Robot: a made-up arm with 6 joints.
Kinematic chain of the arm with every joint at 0, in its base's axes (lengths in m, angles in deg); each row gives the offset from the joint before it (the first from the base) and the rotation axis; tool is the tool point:
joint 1: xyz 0 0 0.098 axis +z
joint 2: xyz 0 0.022 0 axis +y
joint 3: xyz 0 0 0.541 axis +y
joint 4: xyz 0 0 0.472 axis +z
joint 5: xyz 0 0 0 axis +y
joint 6: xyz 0 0 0.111 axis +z
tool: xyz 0 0 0
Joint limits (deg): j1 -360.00..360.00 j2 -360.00..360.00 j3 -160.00..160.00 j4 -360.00..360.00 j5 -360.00..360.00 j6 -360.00..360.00
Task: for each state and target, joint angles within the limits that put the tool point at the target. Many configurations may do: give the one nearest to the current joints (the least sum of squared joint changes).
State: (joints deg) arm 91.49 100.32 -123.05 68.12 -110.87 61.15
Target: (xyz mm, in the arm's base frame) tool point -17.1 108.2 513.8
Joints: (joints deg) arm 123.09 66.00 -119.17 39.98 -110.64 61.15
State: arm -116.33 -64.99 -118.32 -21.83 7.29 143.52
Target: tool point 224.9 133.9 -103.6
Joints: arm -144.06 -47.64 -145.78 -22.16 -2.18 143.52
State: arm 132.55 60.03 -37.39 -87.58 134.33 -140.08
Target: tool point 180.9 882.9 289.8
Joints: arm 82.35 88.38 -25.55 -85.48 130.85 -140.08
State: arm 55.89 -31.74 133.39 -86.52 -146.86 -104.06
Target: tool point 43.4 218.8 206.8
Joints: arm 48.66 17.84 157.81 -92.37 -125.80 -104.06
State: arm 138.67 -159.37 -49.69 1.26 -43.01 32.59
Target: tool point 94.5 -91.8 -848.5
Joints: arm 143.09 -142.40 -50.41 3.85 -45.94 32.59
